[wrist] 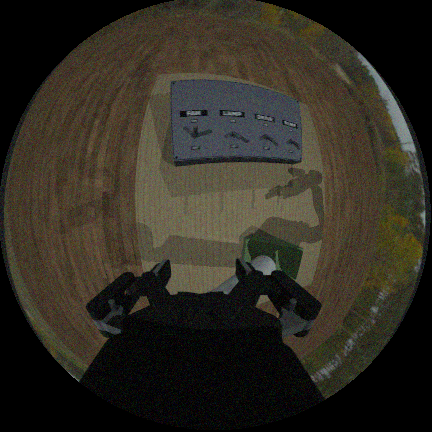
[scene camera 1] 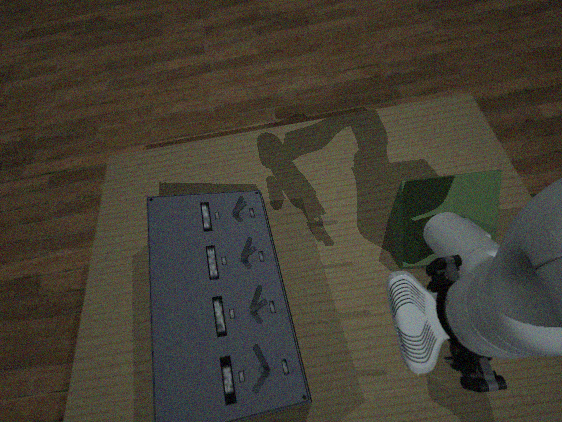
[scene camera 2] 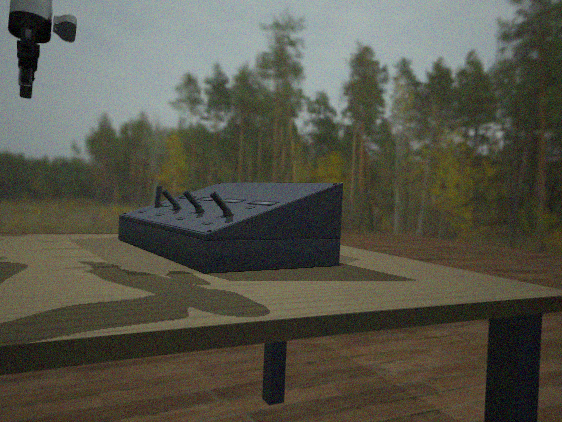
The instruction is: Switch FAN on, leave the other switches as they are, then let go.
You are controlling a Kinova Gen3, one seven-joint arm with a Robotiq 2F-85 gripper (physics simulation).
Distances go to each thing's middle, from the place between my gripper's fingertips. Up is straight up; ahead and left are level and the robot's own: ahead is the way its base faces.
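Blue-grey switch panel point(scene camera 1: 207, 343): 23 cm below my hand, 38 cm ahead of it, 12 cm to the right of it.
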